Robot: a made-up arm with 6 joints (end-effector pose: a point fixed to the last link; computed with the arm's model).
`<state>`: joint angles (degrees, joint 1 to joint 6).
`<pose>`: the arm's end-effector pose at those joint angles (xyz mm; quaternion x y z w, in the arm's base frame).
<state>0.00 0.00 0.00 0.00 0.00 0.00</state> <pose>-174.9 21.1 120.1 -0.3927 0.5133 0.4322 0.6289</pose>
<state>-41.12 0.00 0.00 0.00 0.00 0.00</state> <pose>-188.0 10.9 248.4 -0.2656 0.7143 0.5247 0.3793</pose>
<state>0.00 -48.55 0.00 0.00 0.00 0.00</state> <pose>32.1 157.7 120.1 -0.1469 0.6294 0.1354 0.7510</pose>
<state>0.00 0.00 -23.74 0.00 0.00 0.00</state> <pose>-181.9 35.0 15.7 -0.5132 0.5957 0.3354 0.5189</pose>
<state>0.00 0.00 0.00 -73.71 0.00 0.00</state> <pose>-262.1 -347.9 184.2 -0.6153 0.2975 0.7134 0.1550</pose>
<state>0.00 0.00 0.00 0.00 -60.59 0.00</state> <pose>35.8 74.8 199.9 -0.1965 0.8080 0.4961 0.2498</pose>
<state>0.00 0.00 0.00 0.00 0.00 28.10</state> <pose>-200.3 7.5 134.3 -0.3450 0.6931 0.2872 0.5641</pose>
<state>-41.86 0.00 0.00 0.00 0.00 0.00</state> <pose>-187.4 10.8 250.7 -0.2629 0.7172 0.5258 0.3743</pose>
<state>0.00 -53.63 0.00 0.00 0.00 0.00</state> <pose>58.6 160.8 120.1 -0.1189 0.6353 0.1020 0.7562</pose>
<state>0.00 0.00 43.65 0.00 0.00 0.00</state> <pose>-174.6 -104.2 263.9 -0.1315 0.3079 0.5595 0.7582</pose>
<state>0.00 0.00 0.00 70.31 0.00 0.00</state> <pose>189.1 62.1 166.9 -0.0321 0.5284 0.0005 0.8484</pose>
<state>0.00 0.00 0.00 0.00 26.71 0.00</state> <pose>-219.7 7.7 24.9 -0.4474 0.3324 0.3642 0.7461</pose>
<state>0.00 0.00 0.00 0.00 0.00 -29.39</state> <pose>-152.7 46.4 117.0 -0.4175 0.2927 0.5561 0.6564</pose>
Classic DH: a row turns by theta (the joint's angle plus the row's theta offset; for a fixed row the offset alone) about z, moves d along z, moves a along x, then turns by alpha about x. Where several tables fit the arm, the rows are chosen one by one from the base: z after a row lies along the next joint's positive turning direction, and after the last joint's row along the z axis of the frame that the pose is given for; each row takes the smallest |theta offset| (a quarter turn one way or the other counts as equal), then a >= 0, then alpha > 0; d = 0 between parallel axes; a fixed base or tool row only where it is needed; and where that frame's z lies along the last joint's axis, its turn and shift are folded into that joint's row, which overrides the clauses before.
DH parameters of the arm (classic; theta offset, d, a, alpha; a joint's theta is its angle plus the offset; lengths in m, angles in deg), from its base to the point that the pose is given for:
base (fixed): 9.43 0.201 -0.005 93.56
joint 1: 0 0.1515 0.061 -93.56
joint 2: 75.51 -0.1766 -0.1045 94.51
joint 3: -11.24 -0.014 -0.009 76.09
joint 4: 73.5 0.0384 0.0139 -77.98
joint 5: -42.7 -0.4037 -0.2637 126.92
joint 6: 17.81 -0.049 0.0501 82.45
tool (fixed): 40.63 -0.044 0 0

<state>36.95 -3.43 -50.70 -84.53 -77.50 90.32</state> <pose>-126.9 90.2 -93.6 0.3814 -0.4716 0.6122 0.5073</pose>
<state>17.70 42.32 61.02 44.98 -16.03 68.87</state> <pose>52.0 -287.1 438.5 -0.0375 0.8128 0.5284 0.2425</pose>
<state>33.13 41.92 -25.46 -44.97 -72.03 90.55</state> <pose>-167.8 -43.2 -52.1 0.4941 -0.5408 0.6703 0.1182</pose>
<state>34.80 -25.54 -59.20 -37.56 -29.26 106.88</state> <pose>-5.4 227.9 15.9 0.1283 -0.8064 0.5465 0.1860</pose>
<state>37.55 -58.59 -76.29 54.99 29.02 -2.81</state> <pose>379.7 -64.4 -191.3 -0.3255 0.5275 -0.5435 0.5660</pose>
